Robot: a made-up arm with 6 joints.
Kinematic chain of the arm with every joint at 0, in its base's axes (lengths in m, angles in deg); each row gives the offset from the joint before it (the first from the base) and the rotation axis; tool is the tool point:
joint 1: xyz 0 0 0.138 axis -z
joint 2: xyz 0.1 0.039 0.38 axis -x
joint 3: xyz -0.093 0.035 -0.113 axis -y
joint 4: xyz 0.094 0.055 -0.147 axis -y
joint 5: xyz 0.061 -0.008 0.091 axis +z
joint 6: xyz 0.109 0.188 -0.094 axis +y
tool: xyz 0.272 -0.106 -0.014
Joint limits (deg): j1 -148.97..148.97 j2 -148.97..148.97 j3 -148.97..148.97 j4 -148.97..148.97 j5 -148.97..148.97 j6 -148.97..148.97
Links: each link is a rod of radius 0.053 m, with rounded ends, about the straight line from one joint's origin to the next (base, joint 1, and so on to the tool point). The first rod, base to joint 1, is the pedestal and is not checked.
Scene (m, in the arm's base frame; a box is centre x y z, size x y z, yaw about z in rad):
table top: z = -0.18
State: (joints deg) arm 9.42 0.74 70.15 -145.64 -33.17 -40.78
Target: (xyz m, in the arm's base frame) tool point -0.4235 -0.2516 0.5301
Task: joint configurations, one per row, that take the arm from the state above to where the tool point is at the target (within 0.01 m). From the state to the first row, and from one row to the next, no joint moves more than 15 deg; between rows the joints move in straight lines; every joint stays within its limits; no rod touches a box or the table.
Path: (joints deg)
1: 20.03 14.39 62.19 -146.31 -38.33 -34.39
2: 30.64 28.05 54.23 -146.97 -43.50 -27.99
3: 41.26 41.70 46.26 -147.64 -48.66 -21.60
4: 51.87 55.36 38.30 -148.30 -53.83 -15.20
5: 62.48 69.01 30.34 -148.97 -58.99 -8.81

